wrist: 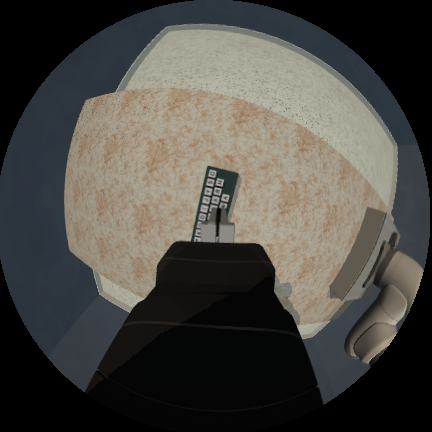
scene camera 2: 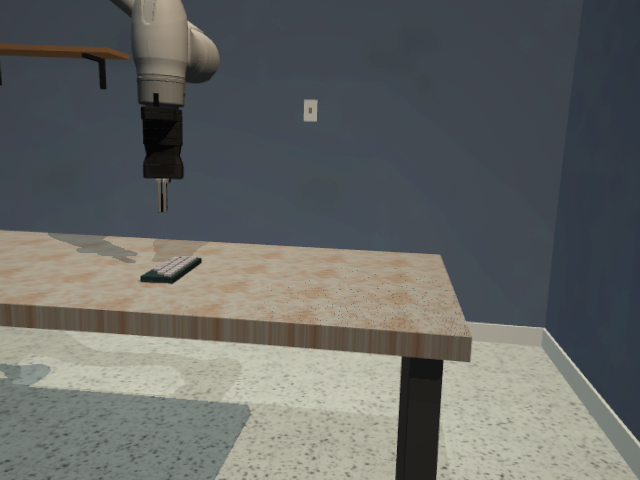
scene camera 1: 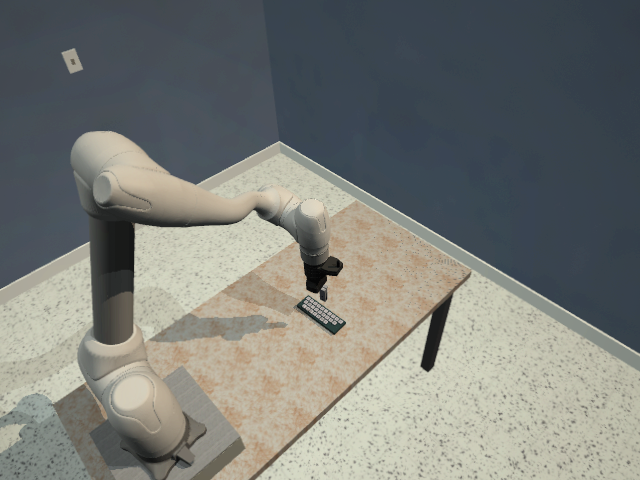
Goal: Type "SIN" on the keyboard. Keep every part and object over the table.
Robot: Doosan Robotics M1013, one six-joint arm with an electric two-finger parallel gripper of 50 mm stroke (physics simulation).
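Seen in the pictures: gripper, between the fingertips: [wrist: 218, 216] [scene camera 2: 162, 211] [scene camera 1: 323, 299]; arm's base, origin of its link: [wrist: 380, 262] [scene camera 1: 164, 437].
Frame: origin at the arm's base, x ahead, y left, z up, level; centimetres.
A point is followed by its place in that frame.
A dark green keyboard [scene camera 1: 321, 314] {z -7.3, x 64.6, y -9.6 cm} [scene camera 2: 172, 269] {z -7.4, x 66.0, y -13.9 cm} [wrist: 214, 192] {z -7.4, x 65.0, y -13.4 cm} with several rows of pale lettered keys lies flat on the table. In the wrist view its near part is hidden behind the fingers; letters such as O, S, Y, J and I show along its left row. My gripper [scene camera 1: 323, 299] {z 4.0, x 63.9, y -11.7 cm} [scene camera 2: 163, 210] {z 4.0, x 63.9, y -11.7 cm} [wrist: 218, 216] {z 4.0, x 63.9, y -11.7 cm} is shut and empty, pointing down. It hangs above the keyboard, clear of the keys, with a gap showing in the scene camera 2 view. In the wrist view the fingertips overlap the right part of the keys.
The table [scene camera 1: 268, 392] {z -9.2, x 30.6, y -12.2 cm} [scene camera 2: 320, 299] {z -9.1, x 94.9, y -28.3 cm} [wrist: 125, 165] {z -9.1, x 87.6, y -18.5 cm} has a speckled patch toward its far end. The arm's grey base block [scene camera 1: 227, 439] {z 0.2, x 10.1, y -15.6 cm} [wrist: 359, 252] {z -4.7, x 16.0, y -2.8 cm} stands at the other end. A wooden shelf [scene camera 2: 62, 51] is on the wall at the left of the scene camera 2 view.
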